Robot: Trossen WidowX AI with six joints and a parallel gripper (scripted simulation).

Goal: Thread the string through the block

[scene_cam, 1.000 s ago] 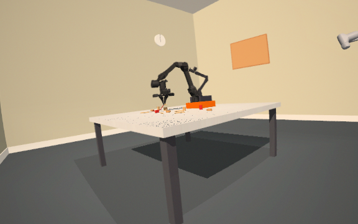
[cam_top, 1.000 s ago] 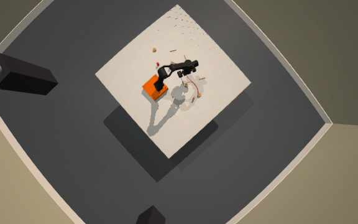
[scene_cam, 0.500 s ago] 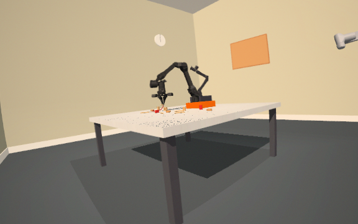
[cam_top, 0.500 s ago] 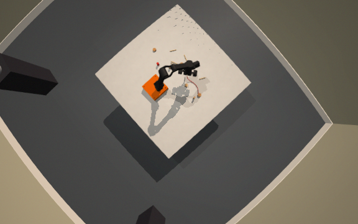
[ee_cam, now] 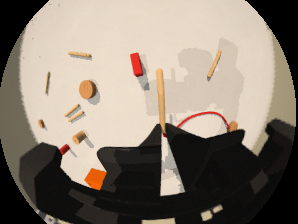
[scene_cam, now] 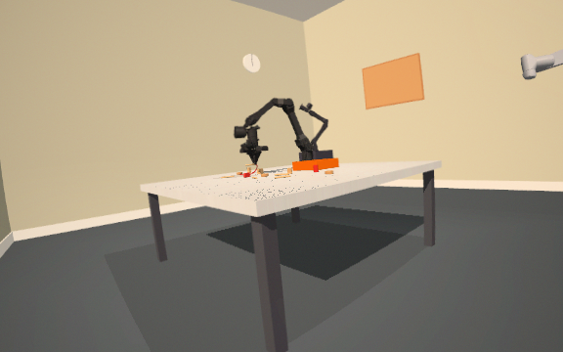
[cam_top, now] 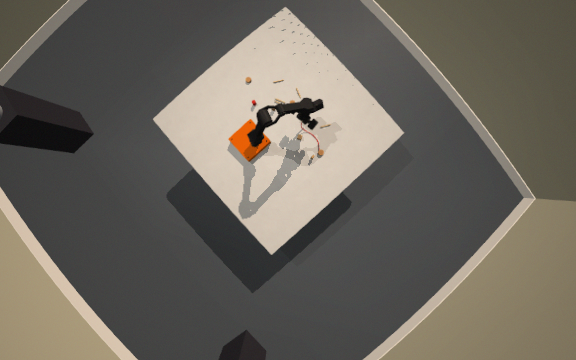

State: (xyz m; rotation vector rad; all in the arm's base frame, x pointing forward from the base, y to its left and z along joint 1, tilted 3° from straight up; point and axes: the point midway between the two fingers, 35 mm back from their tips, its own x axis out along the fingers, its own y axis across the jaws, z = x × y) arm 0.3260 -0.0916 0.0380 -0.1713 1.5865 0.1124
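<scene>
The thin wooden stick is 1 cm ahead of my gripper tip. The rest, counted from my gripper tip: wooden block (7 cm behind, 7 cm to the right, 5 cm below); round wooden button (3 cm behind, 24 cm to the right, 5 cm below); red cube (8 cm ahead, 5 cm to the left, 5 cm below).
</scene>
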